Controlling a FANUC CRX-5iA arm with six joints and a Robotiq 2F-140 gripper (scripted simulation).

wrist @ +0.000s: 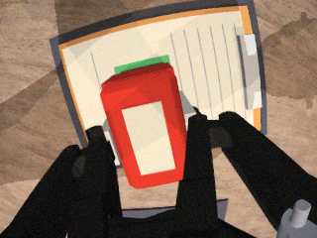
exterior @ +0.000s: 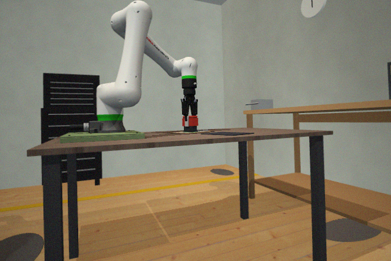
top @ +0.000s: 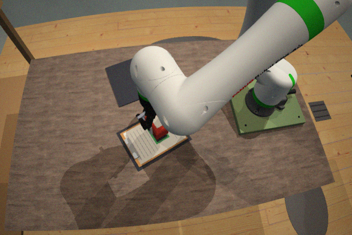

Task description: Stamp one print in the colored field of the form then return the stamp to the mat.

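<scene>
The dark mat lies 27 cm to the right of my hand, 9 cm ahead of it and 7 cm below it. Round my hand: red stamp: 2 cm below; then form on clipboard: 7 cm below, 3 cm ahead, 2 cm to the left.
</scene>
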